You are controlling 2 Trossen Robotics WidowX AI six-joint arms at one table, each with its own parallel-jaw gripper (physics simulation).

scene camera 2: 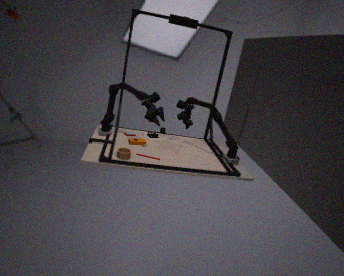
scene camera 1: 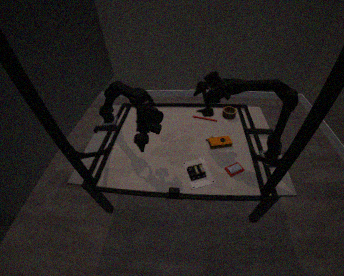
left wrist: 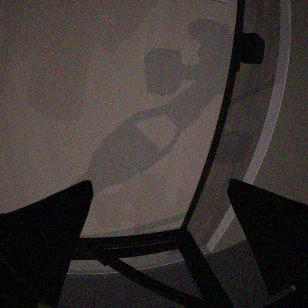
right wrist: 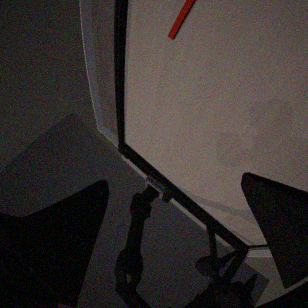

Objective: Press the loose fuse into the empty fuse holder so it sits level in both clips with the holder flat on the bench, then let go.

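Places are measured from the left arm's base along level axes (x ahead, y down, z left), in metres.
Where they show: left gripper, fingertip midpoint: (scene camera 2: 185,126) (scene camera 1: 143,146) (left wrist: 161,187) (right wrist: 246,262); right gripper, fingertip midpoint: (scene camera 2: 161,123) (scene camera 1: 195,103) (right wrist: 177,184); left arm's base, link origin: (scene camera 2: 231,156) (scene camera 1: 109,120) (right wrist: 153,190); right arm's base, link origin: (scene camera 2: 105,130) (scene camera 1: 270,156).
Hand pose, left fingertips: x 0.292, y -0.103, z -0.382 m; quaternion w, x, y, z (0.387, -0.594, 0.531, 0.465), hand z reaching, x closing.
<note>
Things, the pixels of their top centre, and the offset from my left fingertips. "spot": a spot on its surface instead.
- black fuse holder, top centre: (scene camera 1: 198,168) (scene camera 2: 152,133) dx +0.265, dy +0.115, dz -0.076 m
- white card, surface spot: (scene camera 1: 204,183) spot: dx +0.285, dy +0.149, dz -0.147 m
- loose fuse, top centre: (scene camera 2: 144,144) dx +0.374, dy +0.136, dz +0.158 m
- orange block, top centre: (scene camera 1: 220,140) (scene camera 2: 137,139) dx +0.428, dy +0.117, dz +0.109 m
- red-rimmed item, top centre: (scene camera 1: 234,168) dx +0.460, dy +0.137, dz -0.083 m
- red stick, top centre: (scene camera 1: 204,118) (scene camera 2: 148,156) dx +0.384, dy +0.145, dz +0.357 m
- brown ring, top centre: (scene camera 2: 124,150) (scene camera 1: 229,110) dx +0.566, dy +0.101, dz +0.376 m
The black fuse holder (scene camera 1: 196,172) (scene camera 2: 152,135) sits on a white card (scene camera 1: 204,183), with pale fuse-like pieces in it; its clips are too small to make out. A small pale thing beside the orange block, which looks like the loose fuse (scene camera 2: 144,145), lies on the bench in scene camera 2; in scene camera 1 it is hardly distinguishable. My left gripper (scene camera 1: 142,148) (scene camera 2: 187,126) (left wrist: 161,187) is open and empty, raised over the bench, left of the holder in scene camera 1. My right gripper (scene camera 2: 160,122) (right wrist: 177,184) is open and empty, high above the bench's far side in scene camera 1.
An orange block (scene camera 1: 220,142) (scene camera 2: 137,141) lies behind and right of the holder in scene camera 1. A red-rimmed item (scene camera 1: 234,169) lies right of the holder. A red stick (scene camera 1: 205,118) (scene camera 2: 148,156) (right wrist: 180,21) and a brown ring (scene camera 1: 229,113) (scene camera 2: 124,154) lie farther back. A black frame borders the bench.
</note>
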